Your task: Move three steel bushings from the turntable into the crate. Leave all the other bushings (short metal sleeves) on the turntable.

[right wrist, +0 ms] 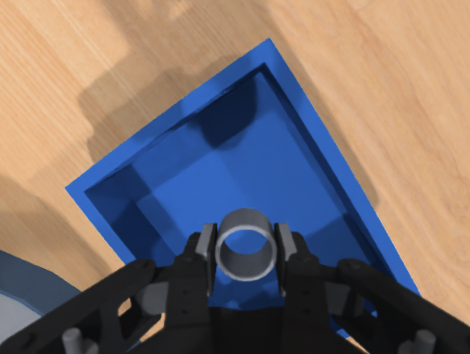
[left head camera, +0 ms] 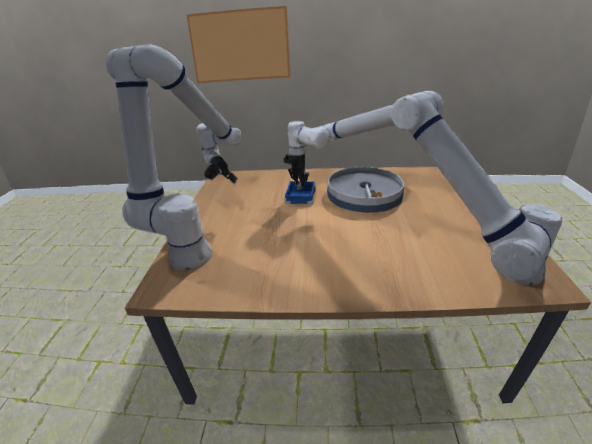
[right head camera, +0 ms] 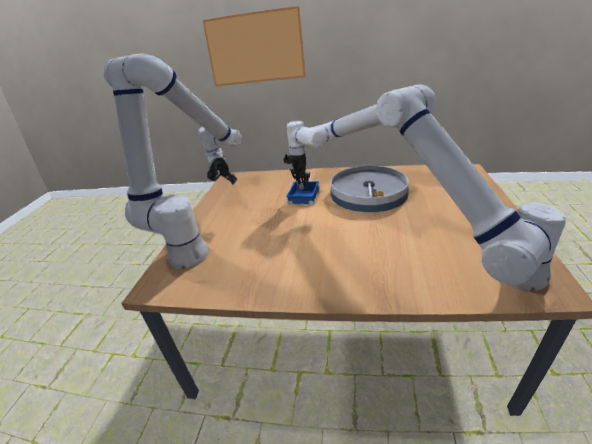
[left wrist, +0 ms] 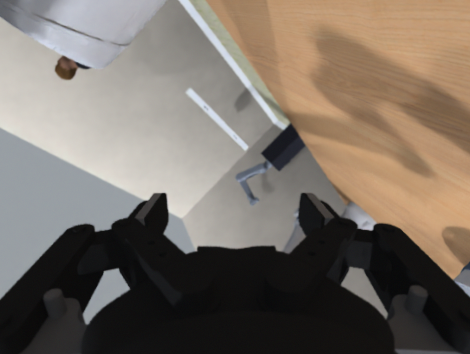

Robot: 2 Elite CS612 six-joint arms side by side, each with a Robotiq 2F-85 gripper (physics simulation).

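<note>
A steel bushing (right wrist: 245,219), a grey sleeve seen end-on, is held between the fingertips of my right gripper (left head camera: 299,185) (right head camera: 301,185) (right wrist: 245,238). The right gripper points down over the blue crate (left head camera: 299,199) (right head camera: 301,199) (right wrist: 324,145), with its fingertips low at the crate's opening. The visible stretch of the crate floor is bare; the near part is hidden behind the gripper. Small brass-coloured bushings (left head camera: 377,194) (right head camera: 379,194) sit on the grey turntable (left head camera: 350,200) (right head camera: 355,200); its near wall may hide others. My left gripper (left head camera: 234,178) (right head camera: 233,180) (left wrist: 233,206) is open and empty.
The turntable's raised rim stands right of the crate, and a light bar (left head camera: 368,190) (right head camera: 370,189) crosses part of its top beside the brass bushings. The left gripper hangs at the table's far left edge. Both stand on a wooden table (left head camera: 320,270) (right head camera: 320,270).
</note>
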